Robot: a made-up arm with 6 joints.
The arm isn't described. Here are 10 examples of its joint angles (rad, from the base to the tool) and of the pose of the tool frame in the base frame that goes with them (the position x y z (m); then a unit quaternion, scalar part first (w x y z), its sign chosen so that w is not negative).
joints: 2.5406 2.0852 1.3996 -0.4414 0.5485 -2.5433
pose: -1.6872 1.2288 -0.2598 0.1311 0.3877 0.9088 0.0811
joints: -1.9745 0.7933 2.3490 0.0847 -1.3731 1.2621
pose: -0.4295 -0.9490 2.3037 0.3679 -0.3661 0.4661 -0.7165
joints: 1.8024 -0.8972 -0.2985 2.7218 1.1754 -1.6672
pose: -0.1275 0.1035 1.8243 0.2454 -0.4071 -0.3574 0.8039
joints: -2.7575 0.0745 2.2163 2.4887 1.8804 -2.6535
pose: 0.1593 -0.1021 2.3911 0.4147 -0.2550 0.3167 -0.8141
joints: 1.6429 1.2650 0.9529 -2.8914 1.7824 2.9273
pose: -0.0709 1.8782 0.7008 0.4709 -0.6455 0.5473 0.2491
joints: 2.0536 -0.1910 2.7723 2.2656 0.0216 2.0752
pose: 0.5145 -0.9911 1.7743 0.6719 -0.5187 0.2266 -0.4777
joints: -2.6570 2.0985 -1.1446 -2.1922 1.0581 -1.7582
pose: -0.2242 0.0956 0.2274 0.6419 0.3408 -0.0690 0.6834
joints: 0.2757 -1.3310 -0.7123 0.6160 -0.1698 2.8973
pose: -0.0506 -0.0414 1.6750 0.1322 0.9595 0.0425 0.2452
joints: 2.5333 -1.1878 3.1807 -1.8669 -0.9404 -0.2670
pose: 0.6422 -0.6984 0.1069 0.4274 -0.2950 0.8422 -0.1450
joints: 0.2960 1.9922 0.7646 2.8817 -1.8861 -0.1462
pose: 1.7162 0.4552 -0.2860 0.1181 -0.9410 -0.0333 -0.3152
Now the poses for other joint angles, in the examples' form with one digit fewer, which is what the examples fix.
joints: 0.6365 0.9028 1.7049 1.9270 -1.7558 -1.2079
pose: 1.235 0.607 2.080 0.773 0.161 -0.190 -0.584
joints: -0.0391 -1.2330 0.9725 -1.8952 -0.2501 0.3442
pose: -1.609 0.126 1.800 0.381 0.201 -0.612 0.663
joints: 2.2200 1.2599 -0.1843 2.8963 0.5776 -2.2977
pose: -0.838 1.046 0.000 0.032 0.757 -0.248 -0.604
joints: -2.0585 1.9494 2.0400 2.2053 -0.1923 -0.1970
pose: -1.073 -1.935 0.593 0.167 -0.421 0.721 -0.524
